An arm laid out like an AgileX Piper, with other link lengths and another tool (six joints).
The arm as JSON. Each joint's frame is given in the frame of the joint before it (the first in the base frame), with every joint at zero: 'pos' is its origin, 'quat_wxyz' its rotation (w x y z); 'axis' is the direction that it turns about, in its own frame. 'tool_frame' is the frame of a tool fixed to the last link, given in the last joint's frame.
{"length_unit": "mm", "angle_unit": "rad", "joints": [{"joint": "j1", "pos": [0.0, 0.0, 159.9], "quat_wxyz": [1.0, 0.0, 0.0, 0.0], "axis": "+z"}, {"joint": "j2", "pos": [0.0, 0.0, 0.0], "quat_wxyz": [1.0, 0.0, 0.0, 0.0], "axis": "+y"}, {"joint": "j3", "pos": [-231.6, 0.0, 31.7], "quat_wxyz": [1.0, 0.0, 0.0, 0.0], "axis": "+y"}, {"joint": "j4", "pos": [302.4, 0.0, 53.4], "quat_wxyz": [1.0, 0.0, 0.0, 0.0], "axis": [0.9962, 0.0, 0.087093]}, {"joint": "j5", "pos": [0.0, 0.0, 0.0], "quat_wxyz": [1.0, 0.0, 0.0, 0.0], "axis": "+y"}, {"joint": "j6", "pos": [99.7, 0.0, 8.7], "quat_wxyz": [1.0, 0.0, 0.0, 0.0], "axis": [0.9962, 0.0, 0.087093]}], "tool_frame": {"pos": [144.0, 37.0, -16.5], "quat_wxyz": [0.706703, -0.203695, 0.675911, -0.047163]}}
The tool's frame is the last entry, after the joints.
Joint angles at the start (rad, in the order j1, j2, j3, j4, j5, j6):
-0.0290, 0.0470, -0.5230, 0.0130, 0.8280, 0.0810
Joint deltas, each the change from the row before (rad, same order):
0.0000, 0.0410, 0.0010, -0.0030, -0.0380, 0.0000
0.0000, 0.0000, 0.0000, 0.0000, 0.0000, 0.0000
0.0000, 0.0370, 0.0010, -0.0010, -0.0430, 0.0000
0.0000, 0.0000, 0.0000, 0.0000, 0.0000, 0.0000
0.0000, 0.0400, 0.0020, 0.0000, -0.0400, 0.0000
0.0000, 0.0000, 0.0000, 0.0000, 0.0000, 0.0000
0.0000, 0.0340, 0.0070, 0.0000, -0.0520, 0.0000
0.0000, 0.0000, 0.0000, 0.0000, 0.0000, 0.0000
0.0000, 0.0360, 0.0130, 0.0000, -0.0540, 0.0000
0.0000, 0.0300, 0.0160, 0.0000, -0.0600, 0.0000
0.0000, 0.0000, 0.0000, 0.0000, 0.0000, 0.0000
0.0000, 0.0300, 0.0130, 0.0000, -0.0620, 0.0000
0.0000, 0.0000, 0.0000, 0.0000, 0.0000, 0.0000
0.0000, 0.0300, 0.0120, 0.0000, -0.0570, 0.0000
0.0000, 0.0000, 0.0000, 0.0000, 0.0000, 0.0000
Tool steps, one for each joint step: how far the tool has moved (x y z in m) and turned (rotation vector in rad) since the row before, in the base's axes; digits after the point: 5 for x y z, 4 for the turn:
0.00924, -0.00091, -0.00204, -0.0022, 0.0041, -0.0019
0.00000, 0.00000, 0.00000, 0.0000, 0.0000, 0.0000
0.00903, -0.00051, -0.00020, -0.0008, -0.0050, -0.0008
0.00000, 0.00000, 0.00000, 0.0000, 0.0000, 0.0000
0.00916, -0.00032, -0.00246, 0.0002, 0.0020, -0.0003
0.00000, 0.00000, 0.00000, 0.0000, 0.0000, 0.0000
0.00958, -0.00036, -0.00094, -0.0001, -0.0110, -0.0004
0.00000, 0.00000, 0.00000, 0.0000, 0.0000, 0.0000
0.01007, -0.00038, -0.00442, 0.0000, -0.0050, -0.0005
0.00952, -0.00038, -0.00322, -0.0002, -0.0140, -0.0005
0.00000, 0.00000, 0.00000, 0.0000, 0.0000, 0.0000
0.00914, -0.00038, -0.00151, -0.0004, -0.0190, -0.0005
0.00000, 0.00000, 0.00000, 0.0000, 0.0000, 0.0000
0.00833, -0.00035, -0.00240, -0.0003, -0.0150, -0.0005
0.00000, 0.00000, 0.00000, 0.0000, 0.0000, 0.0000

